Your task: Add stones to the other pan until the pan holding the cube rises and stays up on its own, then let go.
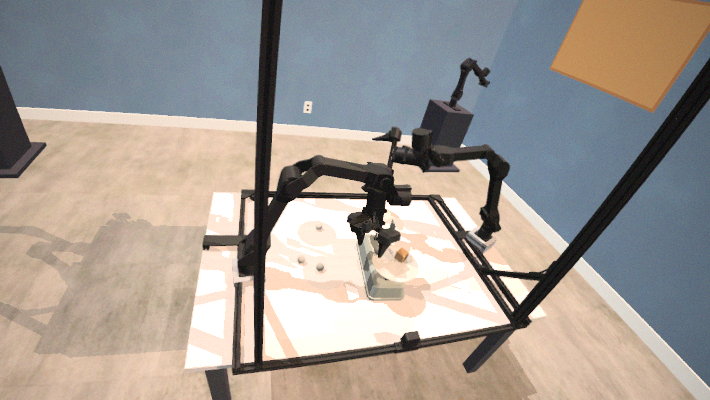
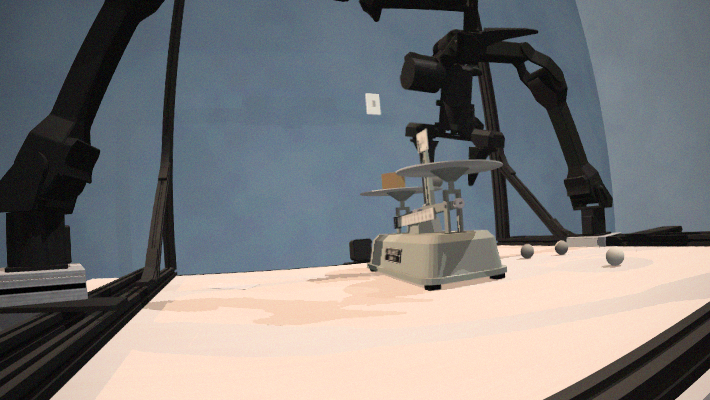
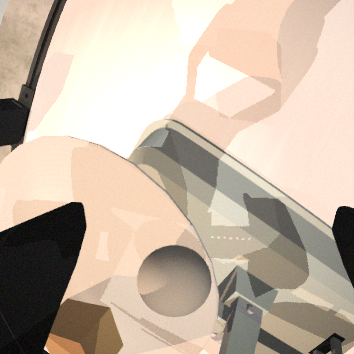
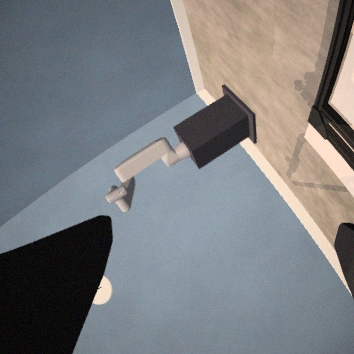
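Pixels of known places: left gripper, fingertip midpoint: [image 1: 369, 251] [image 3: 215, 218]; right gripper, fingertip midpoint: [image 1: 369, 150] [image 4: 230, 233]; left arm's base, link origin: [image 1: 248, 268] [image 2: 594, 235]; right arm's base, link origin: [image 1: 483, 235] [image 2: 38, 268].
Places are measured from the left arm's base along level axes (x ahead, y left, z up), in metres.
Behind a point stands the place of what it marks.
Observation:
The grey balance scale [image 1: 385, 287] {x 0.406, y -0.191, z 0.038 m} [image 2: 434, 254] {x 0.526, y 0.040, z 0.023 m} [image 3: 246, 197] {x 0.387, y -0.099, z 0.022 m} stands right of the table's middle. An orange-brown cube [image 1: 402, 254] {x 0.449, y -0.159, z 0.152 m} [image 2: 393, 180] {x 0.466, y -0.135, z 0.138 m} [image 3: 84, 326] {x 0.438, y -0.146, z 0.141 m} sits on the lower pan [image 1: 403, 274] {x 0.434, y -0.213, z 0.123 m} [image 2: 377, 193] {x 0.471, y -0.182, z 0.121 m}. The other pan [image 2: 449, 166] {x 0.499, y 0.050, z 0.132 m} rides higher and looks empty. One grey stone [image 3: 173, 281] {x 0.379, y -0.115, z 0.147 m} [image 2: 437, 182] {x 0.393, y -0.104, z 0.131 m} appears to lie on the cube's pan, beside the cube. My left gripper [image 1: 371, 247] {x 0.358, y -0.111, z 0.134 m} [image 3: 215, 218] {x 0.358, y -0.111, z 0.134 m} is open and empty just above the scale, straddling that stone. Three stones [image 1: 318, 226] {x 0.287, y 0.169, z 0.000 m} [image 1: 301, 259] {x 0.179, y 0.007, z 0.003 m} [image 1: 320, 267] {x 0.235, y -0.039, z 0.001 m} lie on the table to the left. My right gripper [image 1: 387, 138] [image 4: 230, 233] {x 0.447, y 0.204, z 0.321 m} is open and empty, high at the back.
A black rail frame [image 1: 377, 351] {x 0.315, y -0.353, z -0.027 m} rims the table, with a tall post [image 1: 264, 159] {x -0.010, y -0.317, z 0.589 m} at the left and a block [image 1: 410, 340] {x 0.403, y -0.376, z 0.029 m} on the front rail. A dark box with a small arm [image 1: 446, 123] [image 4: 214, 130] stands behind the table. One stone [image 2: 526, 251] {x 0.249, y -0.023, z -0.007 m} shows beside the scale.

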